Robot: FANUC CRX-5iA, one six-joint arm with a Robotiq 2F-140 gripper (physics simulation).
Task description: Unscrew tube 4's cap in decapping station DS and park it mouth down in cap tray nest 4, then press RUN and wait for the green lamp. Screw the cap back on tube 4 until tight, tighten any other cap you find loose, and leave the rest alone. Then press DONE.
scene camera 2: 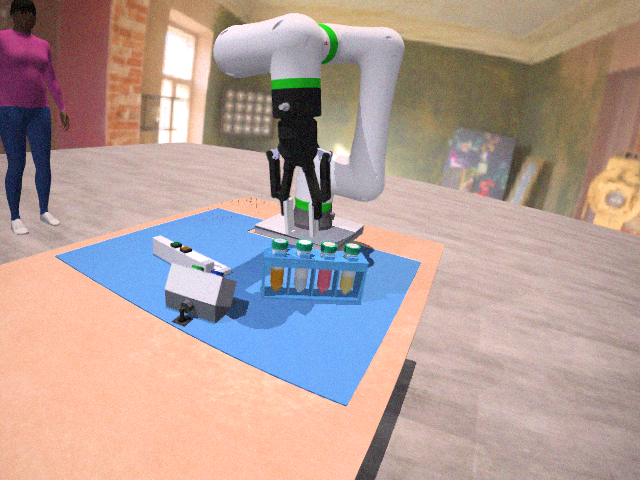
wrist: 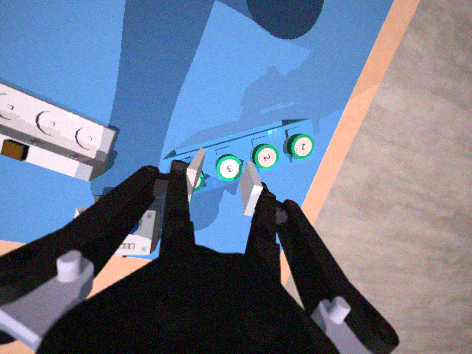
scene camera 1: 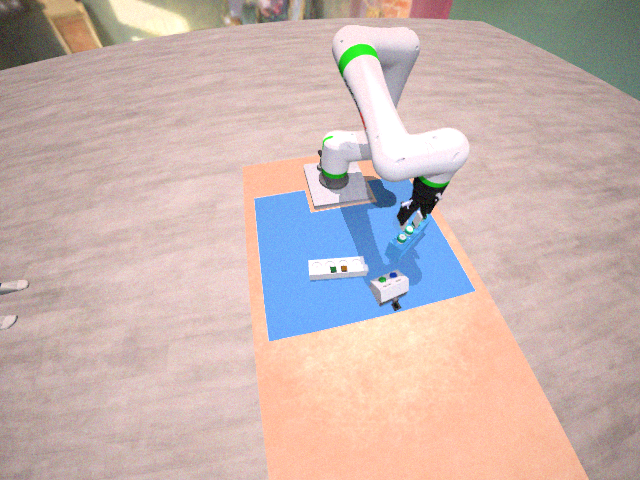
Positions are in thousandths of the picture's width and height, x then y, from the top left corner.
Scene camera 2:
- gripper: 471, 484
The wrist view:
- gripper: 474, 470
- button box: 306, 679
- blue mat: 349, 233
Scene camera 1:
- gripper: 638, 470
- button box: 615, 601
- blue mat: 452, 491
